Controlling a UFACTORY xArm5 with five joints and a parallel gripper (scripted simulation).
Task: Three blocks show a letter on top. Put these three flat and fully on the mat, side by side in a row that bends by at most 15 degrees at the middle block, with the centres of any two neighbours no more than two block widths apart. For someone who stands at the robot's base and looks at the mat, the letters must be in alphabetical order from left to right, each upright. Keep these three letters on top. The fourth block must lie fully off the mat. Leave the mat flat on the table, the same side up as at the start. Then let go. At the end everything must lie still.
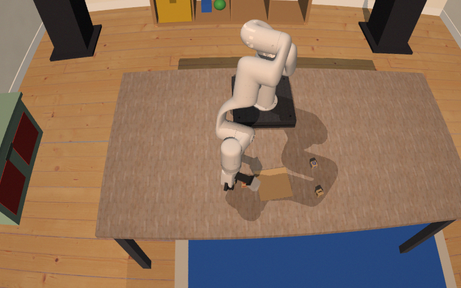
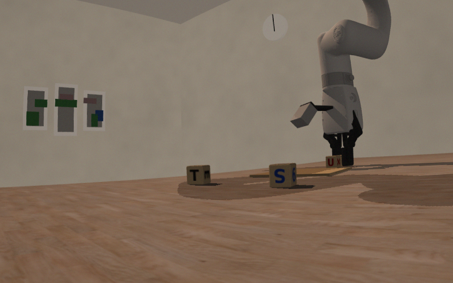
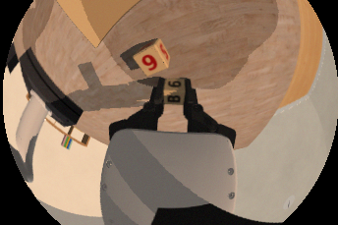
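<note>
The letter block is 50 mm to the left of my hand and 10 mm below it. The rest, counted from my hand: tan mat: 180 mm to the left, 20 mm below, 10 mm ahead.
</note>
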